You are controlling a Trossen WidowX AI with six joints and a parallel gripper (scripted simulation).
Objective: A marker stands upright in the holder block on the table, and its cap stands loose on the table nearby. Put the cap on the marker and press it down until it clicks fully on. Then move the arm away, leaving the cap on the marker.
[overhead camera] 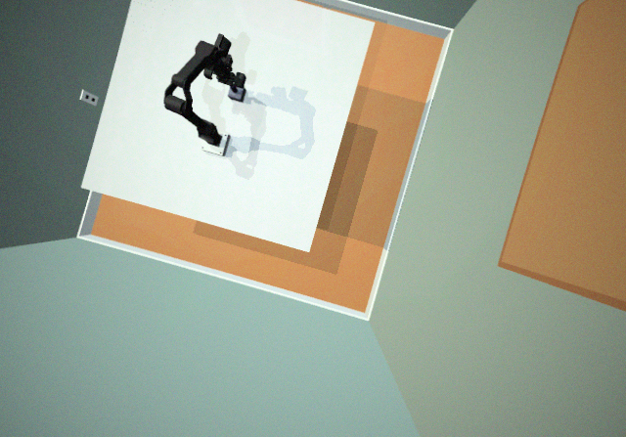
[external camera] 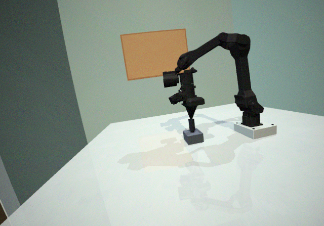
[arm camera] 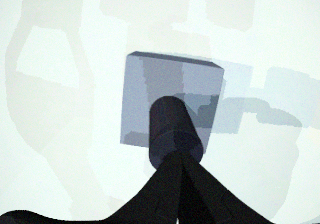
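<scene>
Right now my gripper tip is 30 mm above the marker cap. The rest, counted from my gripper tip: dark grey holder block 90 mm below.
</scene>
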